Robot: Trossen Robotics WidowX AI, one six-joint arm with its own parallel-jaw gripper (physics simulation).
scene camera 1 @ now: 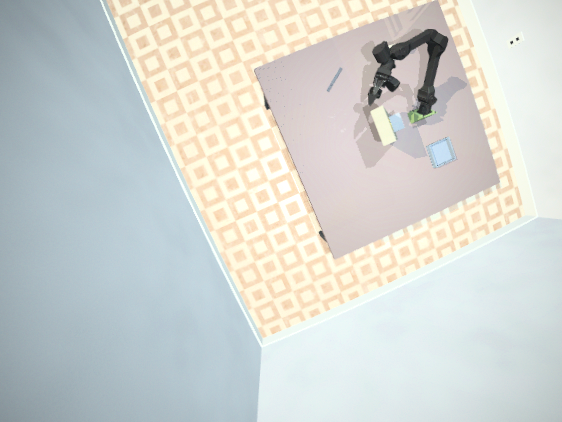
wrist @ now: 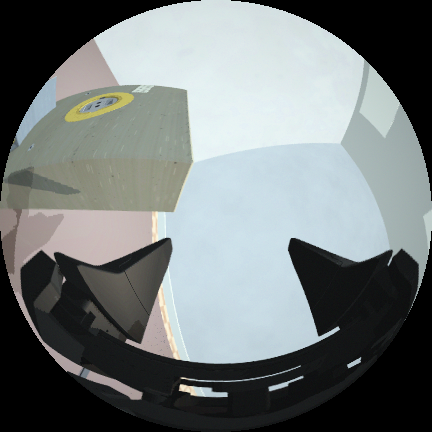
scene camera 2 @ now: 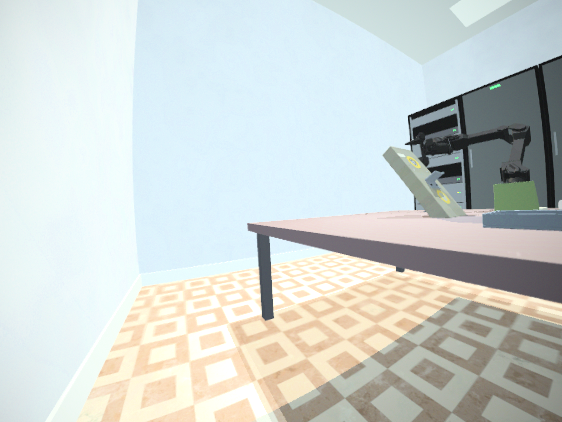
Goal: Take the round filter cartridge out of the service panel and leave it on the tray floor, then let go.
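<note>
The service panel [scene camera 1: 384,126] [scene camera 2: 411,179] [wrist: 127,142] is a thick beige-grey slab that leans at a slant on the table. Its face carries two yellow rings in scene camera 2, an upper one [scene camera 2: 413,162] and a lower one [scene camera 2: 443,196]. In the wrist view a grey round piece [wrist: 98,105] with dark slots sits inside a yellow ring; I cannot tell whether it is the filter cartridge. A light-blue flap [scene camera 1: 397,121] [scene camera 2: 434,178] [wrist: 39,107] sticks out from the face. My gripper [scene camera 1: 383,95] [scene camera 2: 416,153] [wrist: 232,244] is open and empty, beside the panel's upper end. The blue tray [scene camera 1: 429,156] [scene camera 2: 520,220] stands apart from the panel.
The arm stands on a green base [scene camera 1: 414,118] [scene camera 2: 516,196] near the panel and tray. A thin blue-grey bar [scene camera 1: 334,79] lies on the table [scene camera 1: 360,200] [scene camera 2: 350,231]. Dark server cabinets [scene camera 2: 505,112] stand behind the arm in scene camera 2.
</note>
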